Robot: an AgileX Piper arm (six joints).
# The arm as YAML. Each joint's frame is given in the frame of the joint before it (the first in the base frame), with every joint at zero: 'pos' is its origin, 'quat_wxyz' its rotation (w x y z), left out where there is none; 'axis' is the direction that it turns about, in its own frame. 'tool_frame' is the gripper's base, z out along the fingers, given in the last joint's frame.
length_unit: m
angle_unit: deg
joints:
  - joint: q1
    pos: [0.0, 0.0, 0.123]
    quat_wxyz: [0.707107, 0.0, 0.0, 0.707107]
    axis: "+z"
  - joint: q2
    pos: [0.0, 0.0, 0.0]
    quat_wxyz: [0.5, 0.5, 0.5, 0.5]
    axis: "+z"
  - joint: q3
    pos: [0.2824, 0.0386, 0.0]
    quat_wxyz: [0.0, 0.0, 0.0, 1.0]
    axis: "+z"
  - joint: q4
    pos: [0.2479, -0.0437, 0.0]
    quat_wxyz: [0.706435, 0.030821, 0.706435, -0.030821]
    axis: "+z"
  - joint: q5
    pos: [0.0, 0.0, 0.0]
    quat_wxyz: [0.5, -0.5, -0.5, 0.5]
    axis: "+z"
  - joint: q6
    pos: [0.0, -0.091, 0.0]
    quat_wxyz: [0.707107, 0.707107, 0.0, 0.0]
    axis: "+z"
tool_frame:
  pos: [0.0, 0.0, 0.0]
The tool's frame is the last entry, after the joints.
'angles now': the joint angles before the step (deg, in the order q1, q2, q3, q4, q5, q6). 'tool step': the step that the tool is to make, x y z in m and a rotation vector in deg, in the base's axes. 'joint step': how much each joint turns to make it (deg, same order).
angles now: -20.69, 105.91, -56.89, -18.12, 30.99, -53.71
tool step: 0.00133, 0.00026, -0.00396, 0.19, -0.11, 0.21
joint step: 0.05, 0.69, 0.06, 0.06, -0.82, -0.01
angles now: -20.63, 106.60, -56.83, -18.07, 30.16, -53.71
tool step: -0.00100, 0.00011, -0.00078, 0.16, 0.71, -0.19
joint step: 0.00, 0.09, 0.00, 0.06, 0.66, 0.00
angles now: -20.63, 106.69, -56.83, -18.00, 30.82, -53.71
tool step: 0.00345, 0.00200, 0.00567, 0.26, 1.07, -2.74
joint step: 0.79, 0.00, -1.78, -0.15, 3.55, 2.99
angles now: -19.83, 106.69, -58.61, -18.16, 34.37, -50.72
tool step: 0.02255, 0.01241, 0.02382, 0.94, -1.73, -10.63
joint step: 3.59, 0.40, -7.21, 0.30, 8.29, 12.62
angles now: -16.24, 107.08, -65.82, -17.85, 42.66, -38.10
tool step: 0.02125, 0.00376, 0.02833, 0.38, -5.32, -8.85
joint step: 1.65, 0.12, -7.15, 0.24, 4.29, 9.77
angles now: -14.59, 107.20, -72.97, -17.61, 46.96, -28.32
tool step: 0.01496, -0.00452, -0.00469, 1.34, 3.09, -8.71
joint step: 0.23, 4.69, -6.50, 0.01, 7.21, 7.39
